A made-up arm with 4 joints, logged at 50 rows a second.
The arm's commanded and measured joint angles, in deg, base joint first. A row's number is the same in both.
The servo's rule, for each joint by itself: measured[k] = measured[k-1] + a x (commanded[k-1-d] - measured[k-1]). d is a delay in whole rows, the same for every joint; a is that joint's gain. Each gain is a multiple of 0.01, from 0.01 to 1. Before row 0 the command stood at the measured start. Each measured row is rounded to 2 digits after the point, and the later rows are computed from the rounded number. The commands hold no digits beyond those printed.
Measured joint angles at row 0:
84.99 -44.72 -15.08 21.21
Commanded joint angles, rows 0 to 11:
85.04 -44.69 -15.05 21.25
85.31 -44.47 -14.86 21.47
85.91 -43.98 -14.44 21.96
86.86 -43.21 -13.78 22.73
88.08 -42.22 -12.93 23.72
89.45 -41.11 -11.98 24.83
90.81 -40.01 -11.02 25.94
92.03 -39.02 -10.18 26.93
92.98 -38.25 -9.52 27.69
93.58 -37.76 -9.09 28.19
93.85 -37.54 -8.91 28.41
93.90 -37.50 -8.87 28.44
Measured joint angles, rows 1 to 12:
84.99 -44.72 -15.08 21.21
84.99 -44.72 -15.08 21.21
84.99 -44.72 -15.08 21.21
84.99 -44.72 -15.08 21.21
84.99 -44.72 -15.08 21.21
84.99 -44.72 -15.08 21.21
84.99 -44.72 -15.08 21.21
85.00 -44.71 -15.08 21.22
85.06 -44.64 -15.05 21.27
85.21 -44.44 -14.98 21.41
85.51 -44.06 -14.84 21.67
85.97 -43.49 -14.61 22.08
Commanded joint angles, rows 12 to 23:
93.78 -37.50 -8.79 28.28
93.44 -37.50 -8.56 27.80
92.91 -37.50 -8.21 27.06
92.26 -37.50 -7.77 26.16
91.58 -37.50 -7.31 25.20
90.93 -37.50 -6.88 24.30
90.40 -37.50 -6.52 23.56
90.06 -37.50 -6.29 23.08
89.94 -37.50 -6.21 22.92
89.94 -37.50 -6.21 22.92
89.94 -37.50 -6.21 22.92
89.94 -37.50 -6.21 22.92
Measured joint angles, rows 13 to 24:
86.60 -42.75 -14.29 22.63
87.36 -41.90 -13.90 23.29
88.20 -41.01 -13.45 24.02
89.06 -40.15 -12.98 24.75
89.87 -39.41 -12.51 25.44
90.59 -38.83 -12.08 26.03
91.19 -38.42 -11.69 26.51
91.66 -38.13 -11.34 26.86
91.98 -37.93 -11.01 27.05
92.15 -37.80 -10.67 27.05
92.17 -37.71 -10.32 26.87
92.06 -37.64 -9.96 26.54

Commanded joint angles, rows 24 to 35:
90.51 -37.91 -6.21 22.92
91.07 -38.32 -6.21 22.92
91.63 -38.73 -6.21 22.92
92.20 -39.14 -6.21 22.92
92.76 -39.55 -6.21 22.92
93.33 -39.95 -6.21 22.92
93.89 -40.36 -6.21 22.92
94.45 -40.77 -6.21 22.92
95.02 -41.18 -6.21 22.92
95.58 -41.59 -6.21 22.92
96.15 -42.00 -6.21 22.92
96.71 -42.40 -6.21 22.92
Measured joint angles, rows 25 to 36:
91.86 -37.60 -9.59 26.09
91.60 -37.57 -9.22 25.58
91.32 -37.55 -8.87 25.08
91.07 -37.53 -8.55 24.65
90.87 -37.52 -8.27 24.30
90.70 -37.51 -8.02 24.02
90.56 -37.51 -7.80 23.80
90.55 -37.63 -7.61 23.62
90.64 -37.84 -7.44 23.48
90.82 -38.12 -7.29 23.37
91.07 -38.44 -7.16 23.28
91.37 -38.78 -7.05 23.21

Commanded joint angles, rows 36 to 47:
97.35 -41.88 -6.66 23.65
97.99 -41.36 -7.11 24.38
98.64 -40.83 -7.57 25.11
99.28 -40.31 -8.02 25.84
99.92 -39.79 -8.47 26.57
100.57 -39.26 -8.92 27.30
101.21 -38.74 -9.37 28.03
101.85 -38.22 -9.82 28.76
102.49 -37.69 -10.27 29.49
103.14 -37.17 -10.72 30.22
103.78 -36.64 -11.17 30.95
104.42 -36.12 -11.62 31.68
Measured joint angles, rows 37 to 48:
91.72 -39.14 -6.95 23.15
92.11 -39.52 -6.86 23.10
92.53 -39.91 -6.78 23.06
92.98 -40.30 -6.71 23.03
93.45 -40.70 -6.65 23.01
93.94 -41.10 -6.60 22.99
94.44 -41.50 -6.55 22.98
94.96 -41.62 -6.56 23.11
95.51 -41.54 -6.63 23.36
96.07 -41.32 -6.74 23.71
96.65 -41.01 -6.89 24.14
97.24 -40.63 -7.08 24.63

